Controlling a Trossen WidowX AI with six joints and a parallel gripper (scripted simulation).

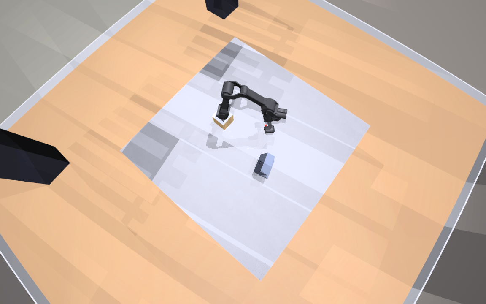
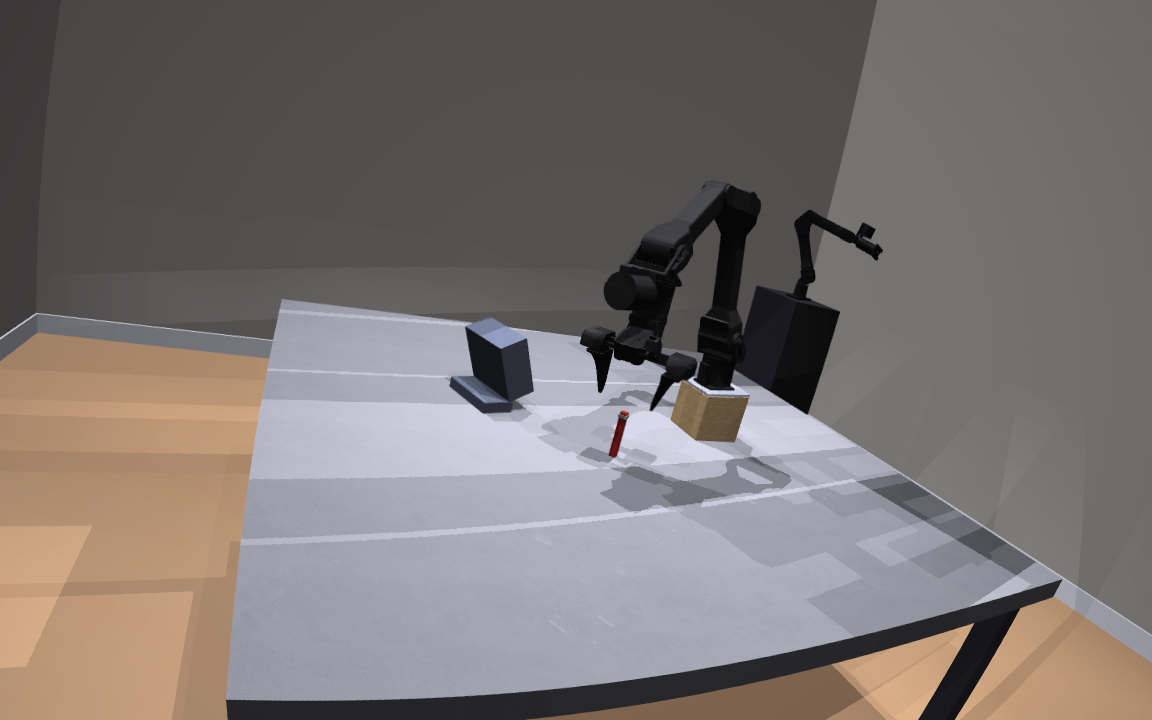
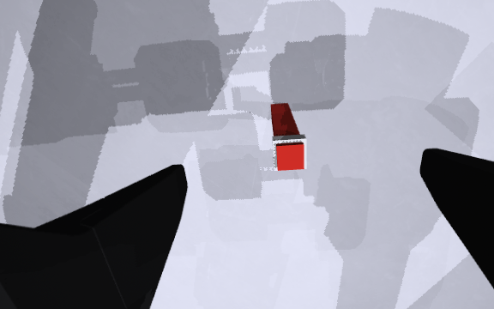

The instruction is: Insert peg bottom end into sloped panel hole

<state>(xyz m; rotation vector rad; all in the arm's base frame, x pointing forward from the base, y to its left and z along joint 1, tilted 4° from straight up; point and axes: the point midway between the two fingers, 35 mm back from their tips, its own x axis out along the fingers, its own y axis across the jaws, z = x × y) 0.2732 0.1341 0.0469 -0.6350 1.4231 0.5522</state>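
My gripper tip is 40 mm above the red square peg. The rest, counted from my gripper tip: sloped panel: 230 mm to the right, 150 mm ahead, 20 mm below; then low foot: 220 mm to the right, 170 mm ahead, 90 mm below.
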